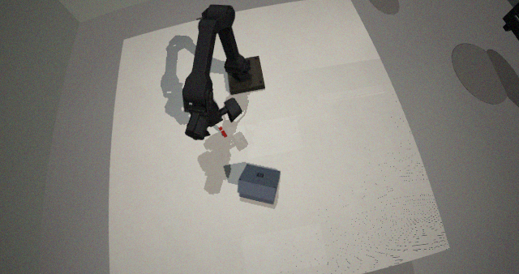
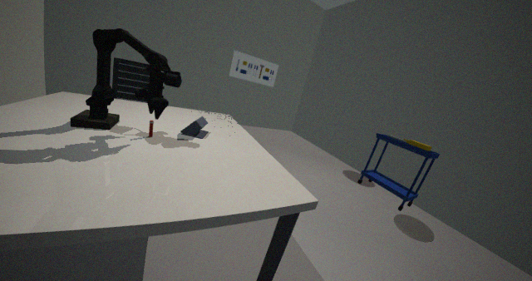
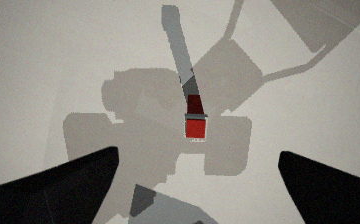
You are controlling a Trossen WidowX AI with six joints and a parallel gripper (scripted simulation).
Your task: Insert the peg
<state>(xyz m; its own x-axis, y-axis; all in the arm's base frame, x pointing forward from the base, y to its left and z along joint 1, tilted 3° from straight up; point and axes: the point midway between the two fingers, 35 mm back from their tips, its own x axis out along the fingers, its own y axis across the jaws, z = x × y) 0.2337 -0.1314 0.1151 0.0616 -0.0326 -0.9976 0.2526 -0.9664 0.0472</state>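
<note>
My gripper tip is now 4 cm above the red square peg and 1 cm past it. The rest, counted from my gripper tip: grey sloped panel block: 22 cm ahead, 8 cm to the left, 6 cm below.
</note>
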